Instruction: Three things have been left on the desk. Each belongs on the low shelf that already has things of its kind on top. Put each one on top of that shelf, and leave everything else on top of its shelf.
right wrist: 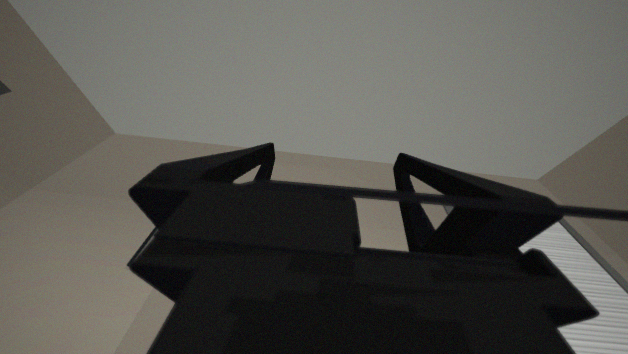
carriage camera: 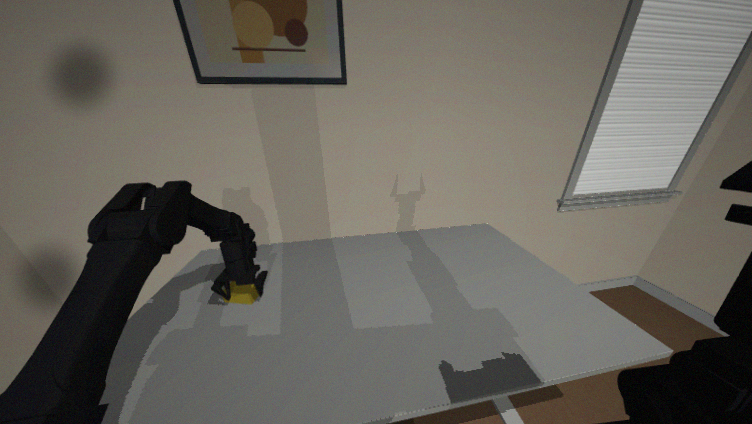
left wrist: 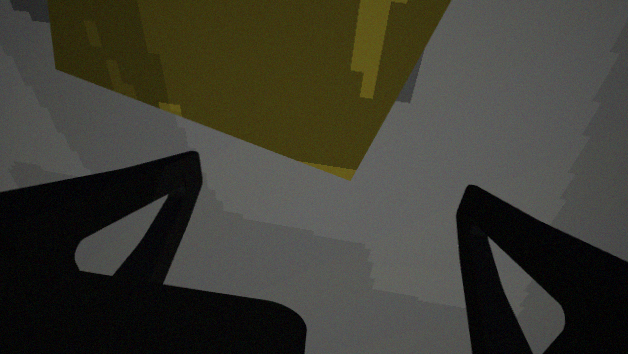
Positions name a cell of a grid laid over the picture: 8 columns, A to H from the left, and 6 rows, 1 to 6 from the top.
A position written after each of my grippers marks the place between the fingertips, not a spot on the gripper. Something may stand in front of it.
Note:
In view: my left gripper (carriage camera: C5), my right gripper (right wrist: E3) and a yellow block (left wrist: E2).
My left gripper is seen too in the left wrist view (left wrist: E4).

